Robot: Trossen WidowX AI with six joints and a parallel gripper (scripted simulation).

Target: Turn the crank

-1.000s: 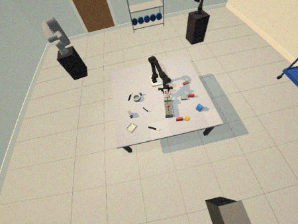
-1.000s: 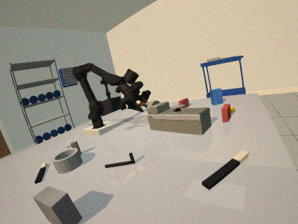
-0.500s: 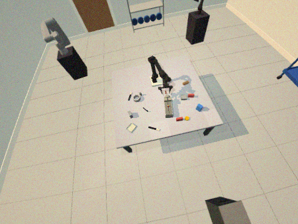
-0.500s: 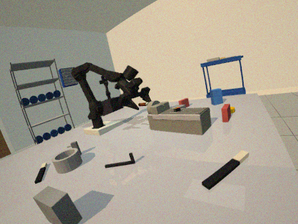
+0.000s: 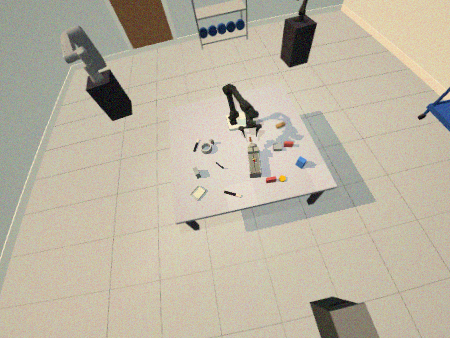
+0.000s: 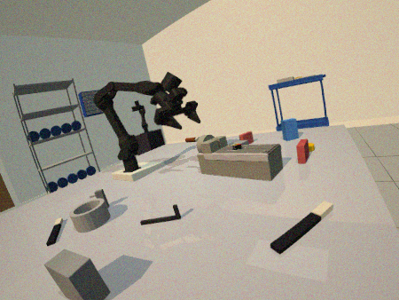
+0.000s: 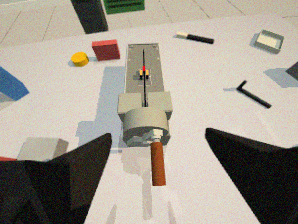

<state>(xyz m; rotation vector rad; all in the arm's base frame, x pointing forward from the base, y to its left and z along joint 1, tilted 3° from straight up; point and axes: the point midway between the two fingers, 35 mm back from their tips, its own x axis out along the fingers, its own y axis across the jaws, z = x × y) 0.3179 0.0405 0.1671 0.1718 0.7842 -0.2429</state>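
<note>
The brown crank handle lies 5 cm below my gripper tip, 2 cm behind it and 1 cm to the left of it. Also, from my gripper tip: yellow disc (37 cm ahead, 16 cm below, 13 cm to the left); red pointer (17 cm ahead, 9 cm below, 4 cm to the right); black l-shaped piece (30 cm to the right, 16 cm below, 8 cm ahead).
</note>
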